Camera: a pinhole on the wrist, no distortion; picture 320 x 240 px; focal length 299.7 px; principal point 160.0 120.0 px. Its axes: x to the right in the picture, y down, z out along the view. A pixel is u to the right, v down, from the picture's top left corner.
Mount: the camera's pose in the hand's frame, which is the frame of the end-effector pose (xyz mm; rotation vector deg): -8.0 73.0 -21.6 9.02 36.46 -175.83
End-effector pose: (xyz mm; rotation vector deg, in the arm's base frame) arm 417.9 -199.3 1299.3 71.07 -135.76 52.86
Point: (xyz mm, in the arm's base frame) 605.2 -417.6 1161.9
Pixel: 166.2 230.1
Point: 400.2 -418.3 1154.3
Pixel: 49.1 95.7
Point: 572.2 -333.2 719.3
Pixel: 301.3 7.6
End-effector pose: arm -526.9 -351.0 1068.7 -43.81 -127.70 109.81
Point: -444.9 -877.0 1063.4
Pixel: 309.6 50.5
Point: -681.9 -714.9 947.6
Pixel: 118.1 16.7
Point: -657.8 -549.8 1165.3
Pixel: 121.1 231.0
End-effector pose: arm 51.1 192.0 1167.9 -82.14 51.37 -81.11
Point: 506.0 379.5 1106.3
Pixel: 224.7 14.5
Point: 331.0 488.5 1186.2
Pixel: 316.9 127.8
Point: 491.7 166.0 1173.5
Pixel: 78.1 10.2
